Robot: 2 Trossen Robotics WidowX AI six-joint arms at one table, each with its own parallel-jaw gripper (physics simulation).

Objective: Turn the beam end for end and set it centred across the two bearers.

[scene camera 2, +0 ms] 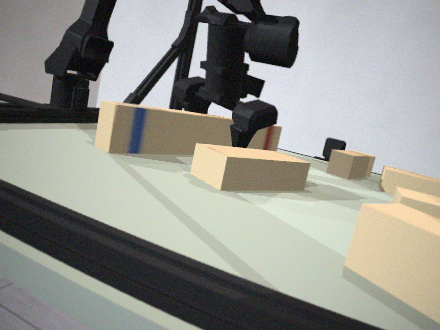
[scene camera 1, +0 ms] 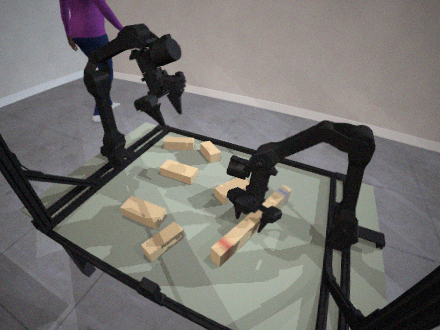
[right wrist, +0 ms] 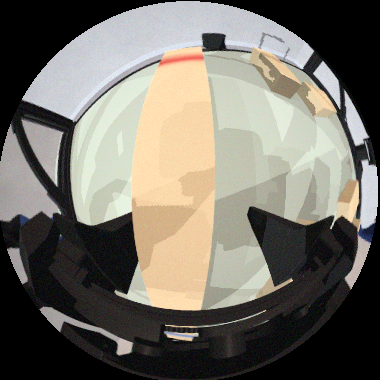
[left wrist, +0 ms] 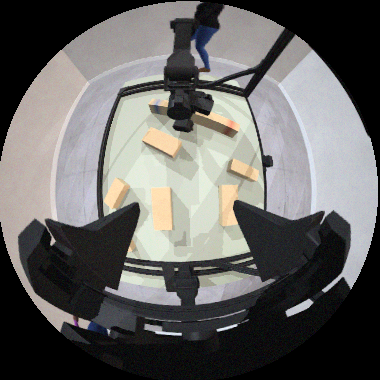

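Pixels of known places: left gripper, fingertip midpoint: (scene camera 1: 172,119) (left wrist: 186,205); right gripper, fingertip midpoint: (right wrist: 203,210) (left wrist: 195,120); left arm's base, link origin: (scene camera 1: 116,163) (left wrist: 185,270); right arm's base, link origin: (scene camera 2: 67,109) (scene camera 1: 338,242).
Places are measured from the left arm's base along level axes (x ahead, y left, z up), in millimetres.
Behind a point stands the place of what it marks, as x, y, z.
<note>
The long wooden beam (scene camera 1: 235,240) @[611, -159, 44] (scene camera 2: 175,132) @[652, 45, 14] (left wrist: 215,121) @[589, -122, 39] (right wrist: 175,125) @[615, -102, 44] lies on the table. Its red-banded end points to the front in scene camera 1, its blue-banded end to the back right. My right gripper (scene camera 1: 249,224) @[619, -53, -9] (right wrist: 203,210) @[619, -53, -9] is open and low over the beam's middle, its fingers on either side. In its wrist view the left finger is close against the beam, and a gap shows at the other. Two parallel blocks, one (scene camera 1: 179,172) @[291, 53, 19] (left wrist: 162,208) @[275, 70, 19] and another (scene camera 1: 143,212) @[292, -178, 19] (left wrist: 229,205) @[277, -162, 19], look like the bearers; nothing rests on them. My left gripper (scene camera 1: 172,119) @[318, 0, 284] (left wrist: 186,205) @[318, 0, 284] is open, high above the table's left back.
A loose block (scene camera 1: 225,192) @[501, 32, 19] (scene camera 2: 265,172) @[494, 103, 3] (left wrist: 161,142) @[504, 75, 19] lies close beside the beam and right gripper. Another block (scene camera 1: 163,241) @[418, -243, 25] (left wrist: 243,170) @[403, -222, 25] lies near the front. Two more blocks, one (scene camera 1: 179,143) @[177, 236, 18] and another (scene camera 1: 210,151) @[343, 232, 28], lie at the back. A dark frame (scene camera 1: 330,215) @[882, 108, 0] edges the table.
</note>
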